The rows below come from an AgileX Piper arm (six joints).
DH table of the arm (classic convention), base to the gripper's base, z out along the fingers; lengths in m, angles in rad. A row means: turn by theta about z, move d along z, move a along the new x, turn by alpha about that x. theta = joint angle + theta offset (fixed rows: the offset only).
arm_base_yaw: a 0; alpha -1.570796; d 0.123; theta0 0
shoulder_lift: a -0.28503; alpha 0; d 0; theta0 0.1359
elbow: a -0.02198; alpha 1.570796; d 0; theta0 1.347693
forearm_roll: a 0; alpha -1.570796; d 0.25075; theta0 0
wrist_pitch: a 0; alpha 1.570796; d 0; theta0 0
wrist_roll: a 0; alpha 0; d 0.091; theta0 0
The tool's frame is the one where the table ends.
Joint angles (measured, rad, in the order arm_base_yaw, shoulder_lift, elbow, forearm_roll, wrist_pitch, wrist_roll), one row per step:
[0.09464, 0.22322, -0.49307, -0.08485, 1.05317, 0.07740]
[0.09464, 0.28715, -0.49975, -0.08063, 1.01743, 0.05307]
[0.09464, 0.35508, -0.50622, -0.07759, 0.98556, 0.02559]
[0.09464, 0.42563, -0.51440, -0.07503, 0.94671, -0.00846]
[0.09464, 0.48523, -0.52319, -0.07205, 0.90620, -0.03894]
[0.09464, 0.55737, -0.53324, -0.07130, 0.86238, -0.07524]
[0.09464, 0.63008, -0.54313, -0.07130, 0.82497, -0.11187]
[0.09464, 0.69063, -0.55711, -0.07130, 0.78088, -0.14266]
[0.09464, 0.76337, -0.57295, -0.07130, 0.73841, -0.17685]
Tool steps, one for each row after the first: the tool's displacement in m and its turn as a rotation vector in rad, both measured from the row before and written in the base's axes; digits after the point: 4 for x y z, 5 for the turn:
[0.0114, 0.0016, 0.0021, -0.01758, 0.02180, 0.01989]
[0.0121, 0.0015, 0.0009, -0.02105, 0.02966, 0.02154]
[0.0131, 0.0016, 0.0008, -0.02513, 0.02350, 0.02678]
[0.0118, 0.0015, 0.0010, -0.02031, 0.01033, 0.02467]
[0.0141, 0.0016, -0.0003, -0.02690, 0.01793, 0.02891]
[0.0139, 0.0015, -0.0018, -0.02777, 0.02494, 0.02918]
[0.0129, 0.0014, 0.0002, -0.02110, 0.00219, 0.02572]
[0.0149, 0.0016, -0.0017, -0.02417, 0.01399, 0.02829]

